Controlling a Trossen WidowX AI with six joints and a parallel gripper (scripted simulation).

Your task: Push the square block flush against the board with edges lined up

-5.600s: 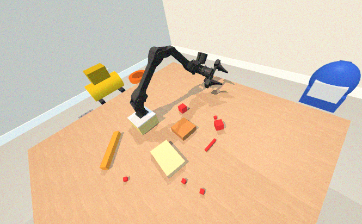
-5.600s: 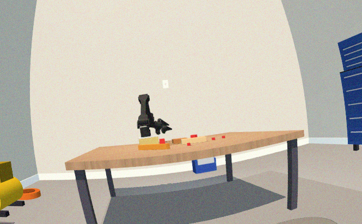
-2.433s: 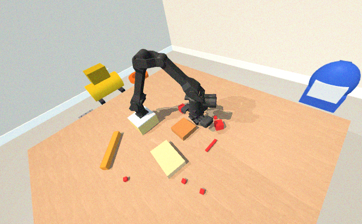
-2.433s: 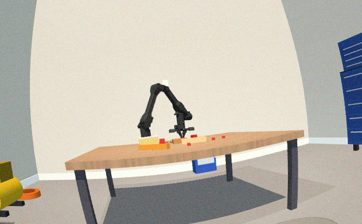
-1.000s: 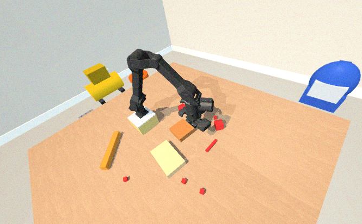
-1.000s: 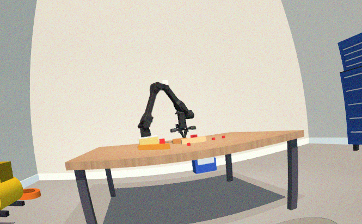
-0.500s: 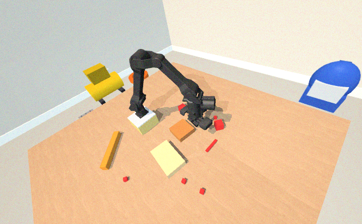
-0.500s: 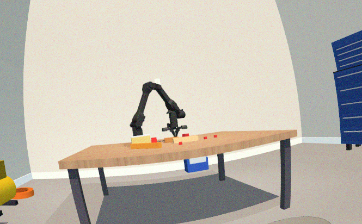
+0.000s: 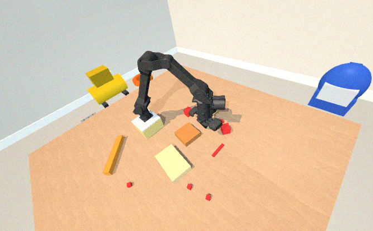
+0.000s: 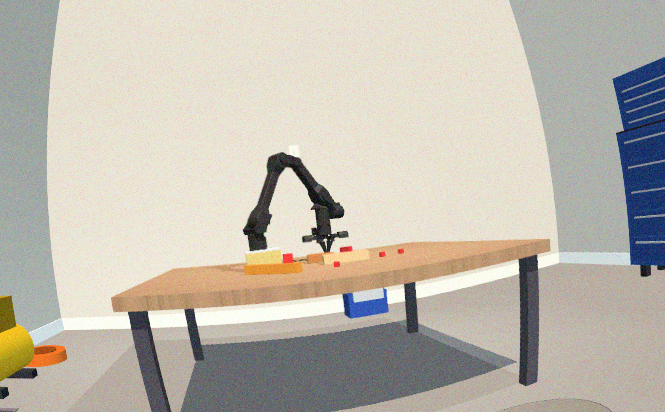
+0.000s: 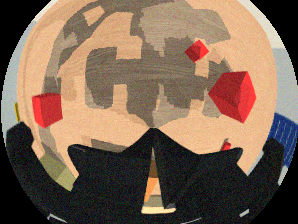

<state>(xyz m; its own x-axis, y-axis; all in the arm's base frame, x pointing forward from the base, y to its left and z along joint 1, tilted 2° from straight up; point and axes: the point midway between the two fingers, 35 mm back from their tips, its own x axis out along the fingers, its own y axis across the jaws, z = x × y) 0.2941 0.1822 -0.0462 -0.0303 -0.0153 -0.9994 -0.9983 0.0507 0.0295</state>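
Now: the orange square block 10 cm to the right of my gripper tip, 5 cm behind it and 1 cm above it. Round my gripper tip: long orange bar (43 cm to the right, 27 cm behind, 1 cm above); then red strip (13 cm ahead, 7 cm to the right); then pale yellow board (26 cm to the right, 1 cm ahead, 1 cm above).
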